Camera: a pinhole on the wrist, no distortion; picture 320 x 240 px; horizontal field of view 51.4 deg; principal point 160.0 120.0 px. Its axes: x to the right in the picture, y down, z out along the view. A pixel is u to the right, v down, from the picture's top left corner.
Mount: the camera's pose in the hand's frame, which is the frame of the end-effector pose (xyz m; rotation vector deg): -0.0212 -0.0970 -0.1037 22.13 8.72 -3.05
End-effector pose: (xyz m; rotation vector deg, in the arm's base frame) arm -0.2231 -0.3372 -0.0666 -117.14 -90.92 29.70
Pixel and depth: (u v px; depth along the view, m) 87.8 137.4 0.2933
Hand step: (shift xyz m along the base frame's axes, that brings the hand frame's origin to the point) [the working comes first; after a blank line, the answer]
In the camera's frame: -0.0637 0.0154 0.2933

-0.2644 0.0243 -0.0308
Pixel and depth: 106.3 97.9 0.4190
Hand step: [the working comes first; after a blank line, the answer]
In the camera's frame: -0.0677 -0.0279 0.4190

-0.3874 0.0663 -0.0589
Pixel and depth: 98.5 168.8 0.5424
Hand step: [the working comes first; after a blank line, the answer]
In the camera's frame: -0.1003 0.0796 0.5424

-0.4382 0.0733 -0.2177
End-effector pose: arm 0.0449 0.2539 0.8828 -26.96 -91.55 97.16
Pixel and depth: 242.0 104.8 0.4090
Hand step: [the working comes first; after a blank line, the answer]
In the camera's frame: 0.1009 -0.0187 0.4090

-0.1907 -0.0896 0.3294
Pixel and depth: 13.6 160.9 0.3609
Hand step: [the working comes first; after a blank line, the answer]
In the camera's frame: -0.1589 0.0444 0.3609

-0.0582 -0.2855 0.1958
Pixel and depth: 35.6 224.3 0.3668
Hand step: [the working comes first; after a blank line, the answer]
In the camera's frame: -0.1373 0.1151 0.3668

-0.1131 -0.2812 0.1460
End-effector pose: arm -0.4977 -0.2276 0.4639 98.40 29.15 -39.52
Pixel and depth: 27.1 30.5 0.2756
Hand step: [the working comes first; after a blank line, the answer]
In the camera's frame: -0.1102 -0.0742 0.2756

-0.2725 -0.0659 -0.1474
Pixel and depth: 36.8 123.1 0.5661
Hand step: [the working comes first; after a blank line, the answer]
In the camera's frame: -0.2098 0.0053 0.5661

-0.3898 -0.3578 -0.1889
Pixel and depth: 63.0 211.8 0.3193
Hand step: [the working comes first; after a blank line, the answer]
In the camera's frame: -0.0932 0.0882 0.3193

-0.1766 -0.1941 -0.0933
